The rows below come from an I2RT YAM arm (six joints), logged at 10 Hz.
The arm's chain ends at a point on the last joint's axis. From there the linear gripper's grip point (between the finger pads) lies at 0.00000 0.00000 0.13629 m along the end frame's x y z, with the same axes.
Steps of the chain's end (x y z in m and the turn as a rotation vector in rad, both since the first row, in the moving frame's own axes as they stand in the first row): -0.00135, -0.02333, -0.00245, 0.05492, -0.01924, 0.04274; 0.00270, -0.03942, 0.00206, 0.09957, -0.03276, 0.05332; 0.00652, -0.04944, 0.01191, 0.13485, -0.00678, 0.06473; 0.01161, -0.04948, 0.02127, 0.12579, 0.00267, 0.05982
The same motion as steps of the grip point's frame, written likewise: -0.00381, -0.03086, -0.00268, 0.05492, -0.01924, 0.04274; -0.00139, -0.05308, 0.00131, 0.09957, -0.03276, 0.05332; 0.00619, -0.06778, 0.01067, 0.13485, -0.00678, 0.06473; 0.01248, -0.06656, 0.02019, 0.12579, 0.00267, 0.05982
